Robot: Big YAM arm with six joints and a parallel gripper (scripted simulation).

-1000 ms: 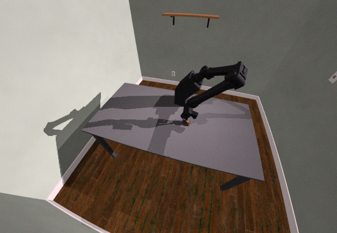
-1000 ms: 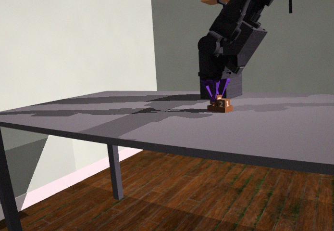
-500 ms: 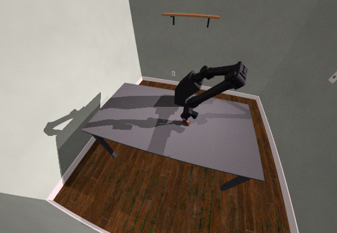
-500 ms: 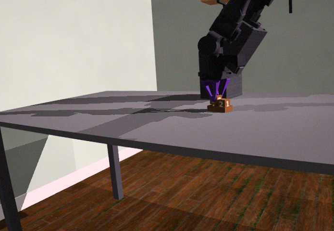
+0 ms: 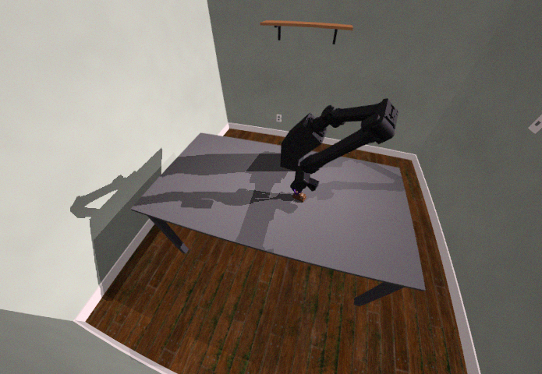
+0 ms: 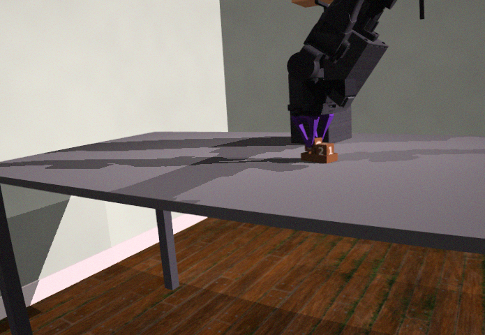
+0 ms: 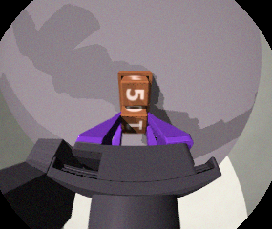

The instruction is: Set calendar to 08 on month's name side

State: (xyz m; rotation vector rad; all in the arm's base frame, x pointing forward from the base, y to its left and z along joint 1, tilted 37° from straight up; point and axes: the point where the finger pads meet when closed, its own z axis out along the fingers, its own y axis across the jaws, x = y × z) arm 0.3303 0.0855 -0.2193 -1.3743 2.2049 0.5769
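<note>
My gripper is now right at the brown digit cube. Also, from my hand: brown calendar tray (3 cm below, 1 cm to the left, 1 cm ahead).
</note>
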